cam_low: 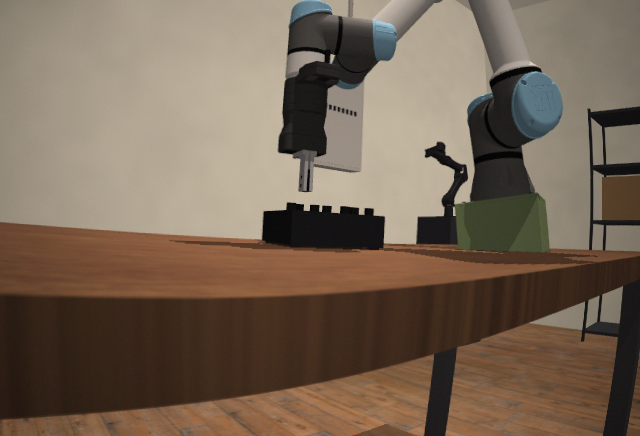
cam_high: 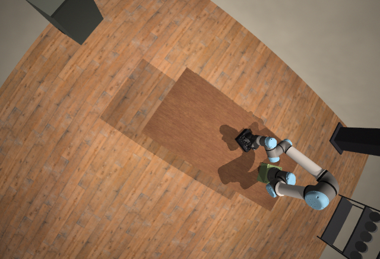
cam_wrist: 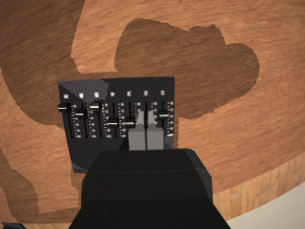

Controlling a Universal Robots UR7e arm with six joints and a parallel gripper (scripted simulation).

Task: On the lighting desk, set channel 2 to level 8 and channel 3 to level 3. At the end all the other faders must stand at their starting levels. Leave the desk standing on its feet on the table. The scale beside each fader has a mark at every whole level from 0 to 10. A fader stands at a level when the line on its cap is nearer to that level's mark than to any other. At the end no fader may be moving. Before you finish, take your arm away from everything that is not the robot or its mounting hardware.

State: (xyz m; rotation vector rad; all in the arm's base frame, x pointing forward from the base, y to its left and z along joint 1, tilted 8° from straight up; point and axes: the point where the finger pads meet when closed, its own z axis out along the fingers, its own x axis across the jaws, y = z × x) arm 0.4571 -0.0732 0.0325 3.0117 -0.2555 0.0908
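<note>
The fader cap lies 4 cm below my hand and 2 cm ahead of it.
</note>
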